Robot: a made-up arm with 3 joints.
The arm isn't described. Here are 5 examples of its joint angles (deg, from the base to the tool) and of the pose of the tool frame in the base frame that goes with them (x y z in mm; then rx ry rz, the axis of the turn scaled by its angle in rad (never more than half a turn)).
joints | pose
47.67 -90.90 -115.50 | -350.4 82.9 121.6 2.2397 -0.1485 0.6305
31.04 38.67 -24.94 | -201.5 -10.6 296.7 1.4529 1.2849 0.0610
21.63 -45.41 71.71 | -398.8 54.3 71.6 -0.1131 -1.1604 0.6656
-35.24 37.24 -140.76 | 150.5 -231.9 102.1 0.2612 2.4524 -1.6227
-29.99 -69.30 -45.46 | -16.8 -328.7 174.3 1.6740 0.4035 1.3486
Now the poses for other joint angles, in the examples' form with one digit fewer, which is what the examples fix.
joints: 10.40 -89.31 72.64
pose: -264 36 2 -0.316 -1.812 0.376
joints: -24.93 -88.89 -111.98
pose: 47 -274 126 2.105 1.309 1.219
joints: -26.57 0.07 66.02
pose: -100 -329 211 0.502 -0.270 1.790
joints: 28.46 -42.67 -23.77
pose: -400 8 227 1.332 -0.199 0.477
